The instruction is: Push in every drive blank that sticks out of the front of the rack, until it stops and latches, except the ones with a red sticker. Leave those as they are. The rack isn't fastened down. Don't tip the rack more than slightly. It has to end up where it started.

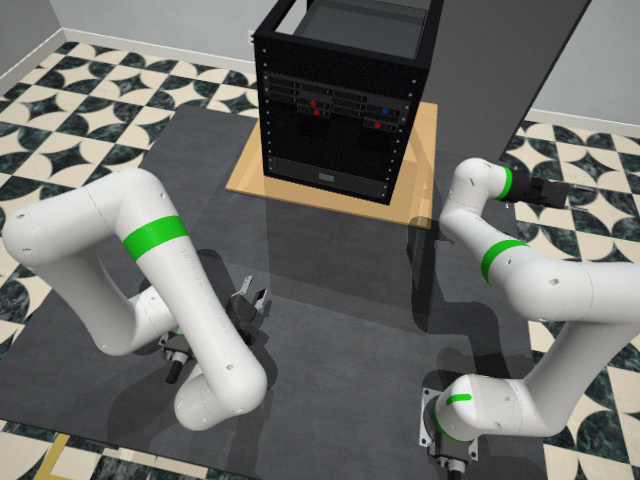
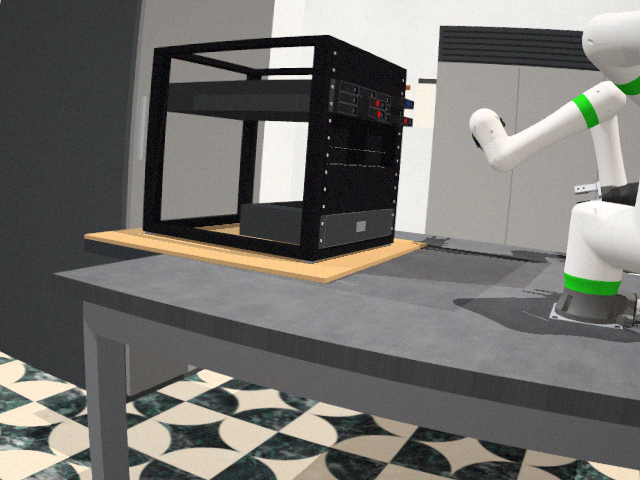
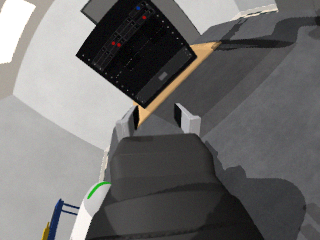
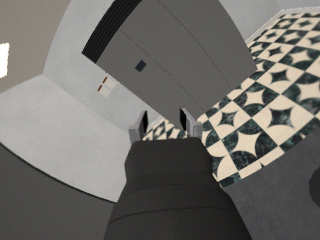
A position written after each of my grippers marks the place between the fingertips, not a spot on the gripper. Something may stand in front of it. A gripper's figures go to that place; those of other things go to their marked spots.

Labels:
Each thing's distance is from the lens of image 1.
my left gripper (image 1: 256,284): 1.14 m
my right gripper (image 1: 587,200): 1.40 m
black rack (image 1: 376,54): 1.32 m

